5 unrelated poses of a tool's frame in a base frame.
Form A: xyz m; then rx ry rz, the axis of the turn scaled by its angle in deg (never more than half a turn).
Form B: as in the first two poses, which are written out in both.
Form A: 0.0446 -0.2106 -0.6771 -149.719 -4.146 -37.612
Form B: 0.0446 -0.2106 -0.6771 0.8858 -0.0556 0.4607 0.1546 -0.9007 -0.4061
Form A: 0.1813 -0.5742 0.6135 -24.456 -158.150 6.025
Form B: 0.1813 -0.5742 0.6135 -0.8953 0.3054 0.3243 0.2799 0.9520 -0.1240
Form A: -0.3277 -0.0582 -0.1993 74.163 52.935 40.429
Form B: -0.3277 -0.0582 -0.1993 0.4784 0.8613 -0.1710 0.0617 0.1612 0.9850
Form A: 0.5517 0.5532 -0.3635 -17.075 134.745 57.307
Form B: 0.5517 0.5532 -0.3635 -0.8179 0.0143 -0.5752 -0.4044 0.6968 0.5923
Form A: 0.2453 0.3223 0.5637 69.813 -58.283 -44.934
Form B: 0.2453 0.3223 0.5637 0.3693 -0.9080 0.1978 -0.0397 0.1973 0.9795
